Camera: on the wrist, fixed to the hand. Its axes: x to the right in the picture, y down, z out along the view.
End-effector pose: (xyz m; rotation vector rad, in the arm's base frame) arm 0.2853 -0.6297 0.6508 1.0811 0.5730 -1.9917
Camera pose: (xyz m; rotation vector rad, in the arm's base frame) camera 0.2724 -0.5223 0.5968 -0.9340 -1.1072 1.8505
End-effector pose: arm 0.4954 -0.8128 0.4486 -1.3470 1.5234 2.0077
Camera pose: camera 0.5914 -0.8683 0.4003 -1.9804 0.3800 0.4617
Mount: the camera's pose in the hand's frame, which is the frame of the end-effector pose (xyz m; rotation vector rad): 0.0046 -0.0729 -0.0964 0.2940 0.5299 -1.5508
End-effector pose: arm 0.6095 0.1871 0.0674 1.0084 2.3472 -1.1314
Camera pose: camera 0.5531 0.2334 0.1639 0.5422 -1.9999 1.0424
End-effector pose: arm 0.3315 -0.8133 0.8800 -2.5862 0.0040 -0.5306
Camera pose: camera 0.2932 -0.7952 0.9933 -1.6072 -1.7741 -1.5044
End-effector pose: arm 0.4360 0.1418 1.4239 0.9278 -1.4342 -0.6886
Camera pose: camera 0.5416 0.1125 1.3727 2.2507 -0.0995 -1.1753
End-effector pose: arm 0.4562 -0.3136 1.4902 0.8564 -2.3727 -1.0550
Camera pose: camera 0.5352 -0.4050 1.4958 2.7870 -1.1133 -0.6465
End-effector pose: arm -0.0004 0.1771 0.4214 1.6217 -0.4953 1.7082
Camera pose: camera -0.0149 0.2950 0.3984 1.0099 1.0743 0.8402
